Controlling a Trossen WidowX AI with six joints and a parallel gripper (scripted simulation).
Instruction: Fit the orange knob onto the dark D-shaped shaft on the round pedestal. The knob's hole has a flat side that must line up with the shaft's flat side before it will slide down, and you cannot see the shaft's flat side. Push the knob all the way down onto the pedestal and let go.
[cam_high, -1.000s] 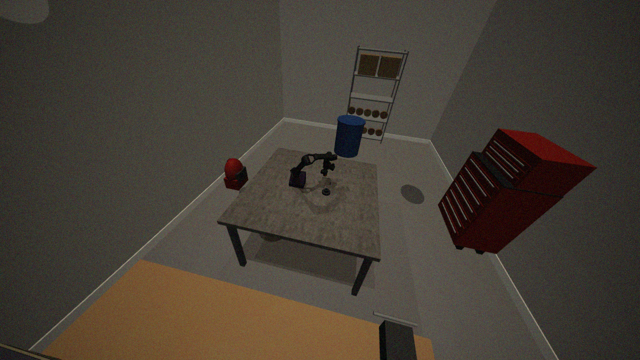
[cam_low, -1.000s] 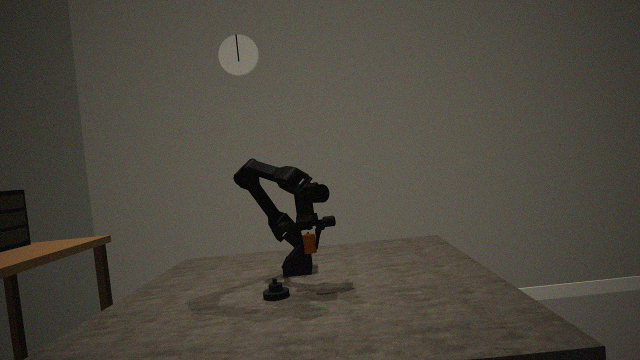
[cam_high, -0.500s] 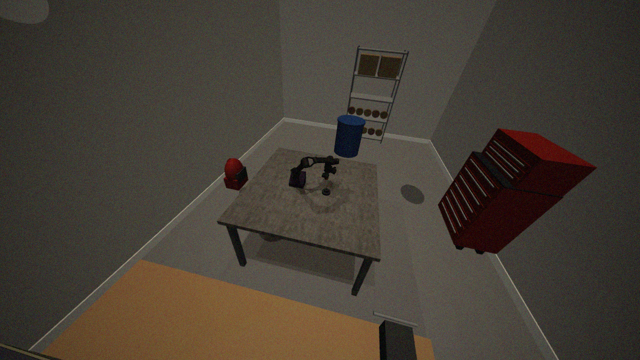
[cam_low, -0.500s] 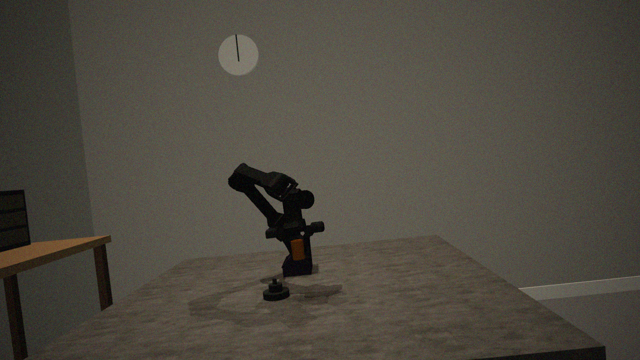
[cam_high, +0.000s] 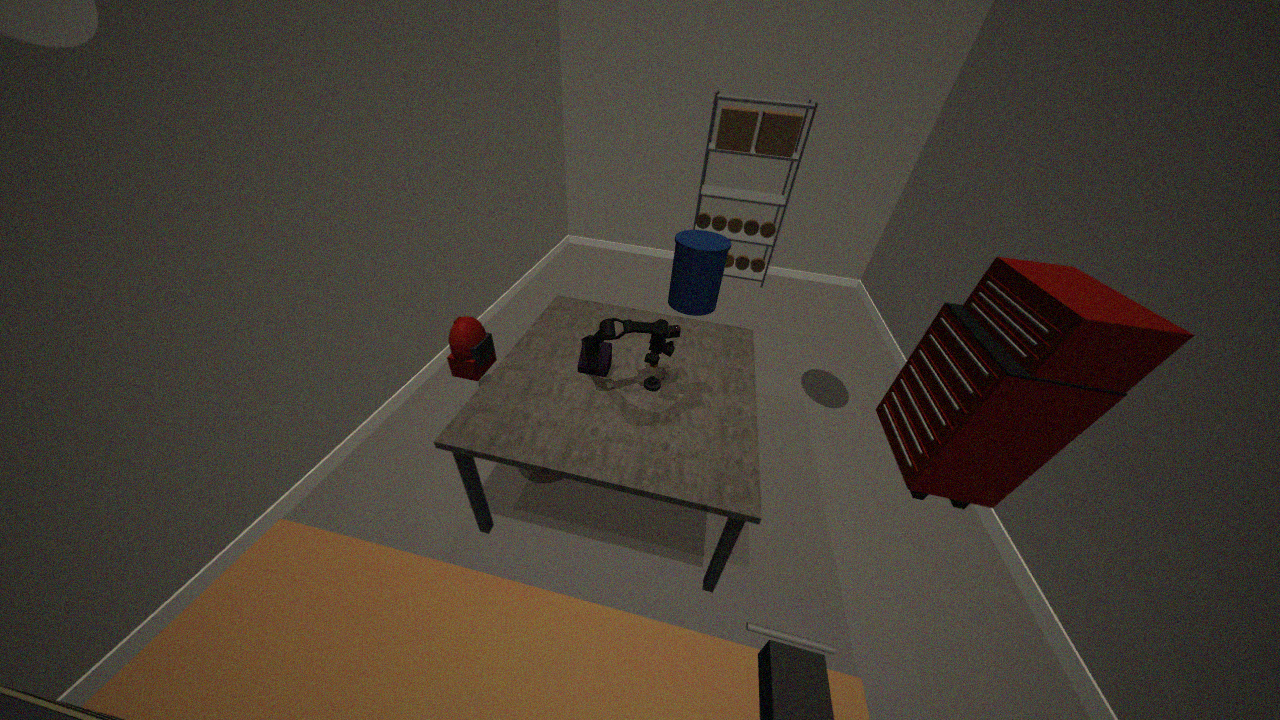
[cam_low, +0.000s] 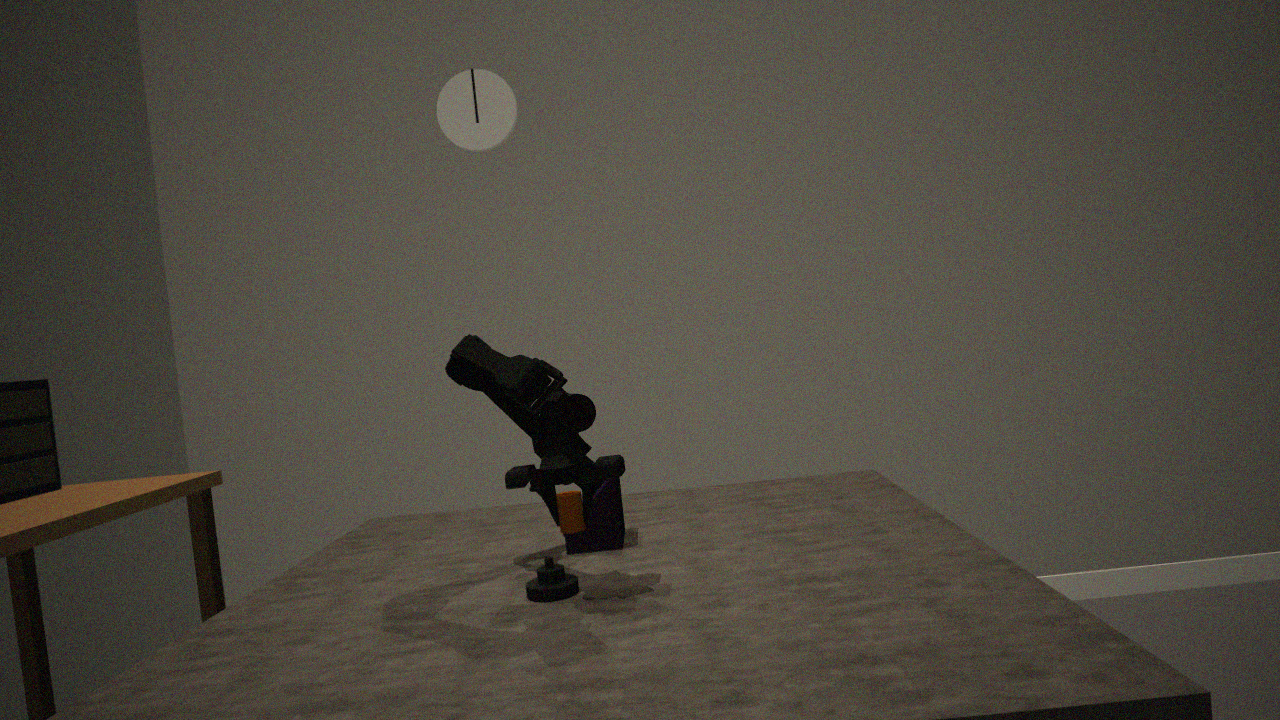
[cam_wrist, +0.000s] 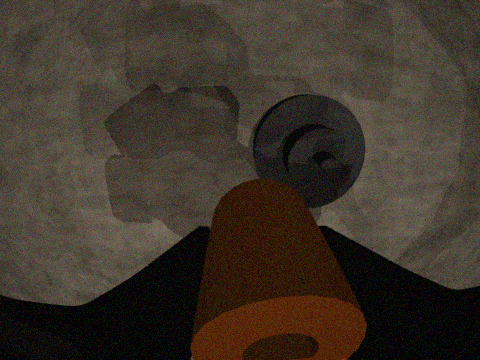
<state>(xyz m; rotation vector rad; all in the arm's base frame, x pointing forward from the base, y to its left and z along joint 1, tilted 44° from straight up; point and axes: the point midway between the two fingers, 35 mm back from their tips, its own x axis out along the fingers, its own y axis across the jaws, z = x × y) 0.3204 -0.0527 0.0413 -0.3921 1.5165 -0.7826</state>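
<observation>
Now: gripper tip 40 mm to the left of the dark round pedestal and 80 mm above it. Also, from my gripper tip: orange knob: 20 mm above.
</observation>
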